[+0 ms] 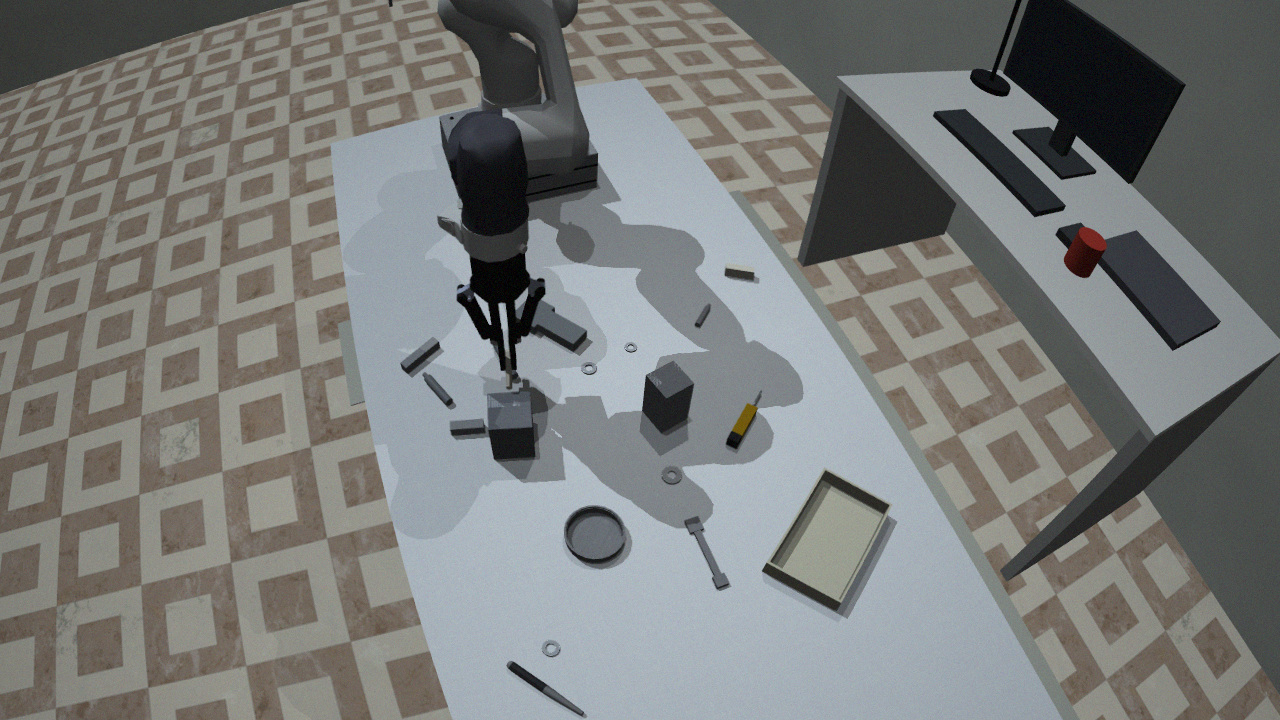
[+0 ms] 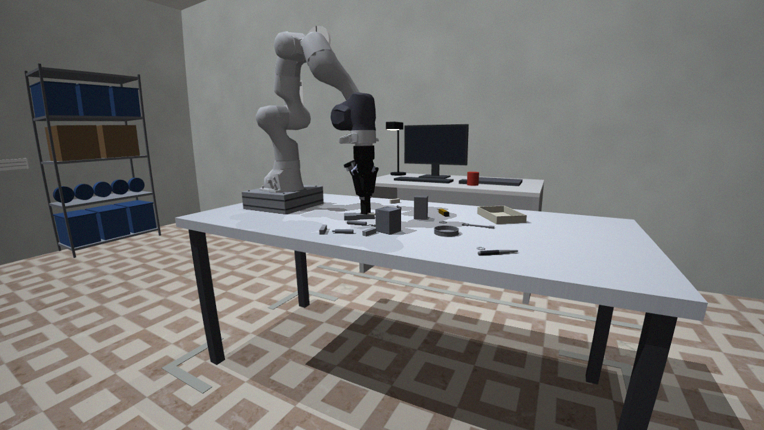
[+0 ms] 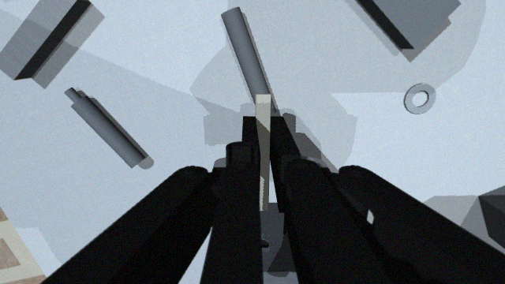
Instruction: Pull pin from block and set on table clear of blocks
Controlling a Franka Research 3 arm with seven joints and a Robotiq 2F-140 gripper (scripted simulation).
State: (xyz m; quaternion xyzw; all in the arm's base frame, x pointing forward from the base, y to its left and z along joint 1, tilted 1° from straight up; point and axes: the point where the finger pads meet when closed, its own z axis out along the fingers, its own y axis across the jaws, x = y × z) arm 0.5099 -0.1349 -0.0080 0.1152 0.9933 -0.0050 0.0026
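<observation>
My gripper is now 10 cm short of the dark grey block, 2 cm to the left of it and 3 cm above it. From my hand the other things lie so: small grey bar (7 cm ahead, 9 cm to the right, 7 cm below); stepped plate (9 cm behind, 9 cm to the left, 7 cm below); cream pin (1 cm ahead, 3 cm below).
</observation>
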